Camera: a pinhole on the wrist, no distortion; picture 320 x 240 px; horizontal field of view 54.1 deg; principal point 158.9 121.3 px. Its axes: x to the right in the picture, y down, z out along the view. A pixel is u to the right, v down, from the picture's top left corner.
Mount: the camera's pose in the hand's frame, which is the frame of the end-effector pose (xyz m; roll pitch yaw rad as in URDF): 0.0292 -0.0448 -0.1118 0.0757 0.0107 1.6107
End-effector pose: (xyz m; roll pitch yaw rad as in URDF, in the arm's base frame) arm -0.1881 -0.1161 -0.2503 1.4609 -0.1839 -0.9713
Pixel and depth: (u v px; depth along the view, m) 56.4 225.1 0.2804
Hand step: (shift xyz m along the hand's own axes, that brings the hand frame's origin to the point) -0.0386 -0.1362 0.1758
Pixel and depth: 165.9 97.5 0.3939
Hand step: 0.0883 -0.0295 0.2786
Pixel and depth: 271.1 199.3 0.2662
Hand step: -0.0206 0.0515 0.1576
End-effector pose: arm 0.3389 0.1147 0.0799 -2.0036 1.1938 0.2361
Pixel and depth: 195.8 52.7 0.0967
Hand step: 0.0571 -0.0313 -0.0171
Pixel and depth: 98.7 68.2 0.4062
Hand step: 0.1314 -0.1145 0.2888
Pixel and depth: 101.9 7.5 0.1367
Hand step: 0.0899 -0.0658 0.0210
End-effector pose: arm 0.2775 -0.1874 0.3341 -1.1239 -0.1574 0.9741
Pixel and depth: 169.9 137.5 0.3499
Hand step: 0.0370 -0.0284 0.2383
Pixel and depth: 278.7 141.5 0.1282
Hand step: 0.0286 0.0056 0.0161
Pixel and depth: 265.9 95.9 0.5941
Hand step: 0.1137 0.1679 0.4748
